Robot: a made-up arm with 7 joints.
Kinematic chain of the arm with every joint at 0, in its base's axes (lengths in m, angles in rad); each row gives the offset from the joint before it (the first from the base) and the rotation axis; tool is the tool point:
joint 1: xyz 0 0 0 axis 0 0.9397 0.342
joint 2: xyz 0 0 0 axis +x
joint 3: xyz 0 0 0 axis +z
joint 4: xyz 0.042 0 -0.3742 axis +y
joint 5: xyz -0.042 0 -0.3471 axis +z
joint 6: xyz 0 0 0 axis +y
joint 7: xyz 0 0 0 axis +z
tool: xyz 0 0 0
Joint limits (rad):
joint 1: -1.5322..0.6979
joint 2: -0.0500..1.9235
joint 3: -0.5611..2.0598
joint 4: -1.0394..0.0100
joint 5: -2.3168..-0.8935
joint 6: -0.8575..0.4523
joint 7: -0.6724..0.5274
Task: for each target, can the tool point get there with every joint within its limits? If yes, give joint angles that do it. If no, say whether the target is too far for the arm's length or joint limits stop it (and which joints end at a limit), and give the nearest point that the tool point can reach.
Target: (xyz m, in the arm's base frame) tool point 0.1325 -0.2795 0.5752
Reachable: no: joint limits stop it (at a limit: joint 1, joint 2, joint 4) | nearest point 0.5485 -0.3244 0.2000 | short by 0.562 m
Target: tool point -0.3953 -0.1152 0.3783
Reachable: no: joint limits stop it (at a limit: joint 2, joint 4) | nearest point -0.2279 0.4720 0.4140 | short by 0.612 m
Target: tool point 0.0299 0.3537 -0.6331
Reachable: yes | joints 0.0415 0.5102 -0.0038 -0.1708 -1.0249 -0.3907 0.4321
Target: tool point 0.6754 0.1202 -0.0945
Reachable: yes | joints -0.9719 0.4696 0.0150 -0.8440 -1.9910 -0.5276 -0.0096
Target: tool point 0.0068 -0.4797 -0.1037
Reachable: no: joint limits stop it (at a limit: joint 1, joint 2, joint 3, joint 4) | nearest point 0.4842 -0.4478 0.1056 | short by 0.522 m
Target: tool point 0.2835 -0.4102 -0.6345
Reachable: no: too far | nearest point 0.2883 -0.2029 -0.5673 | short by 0.218 m
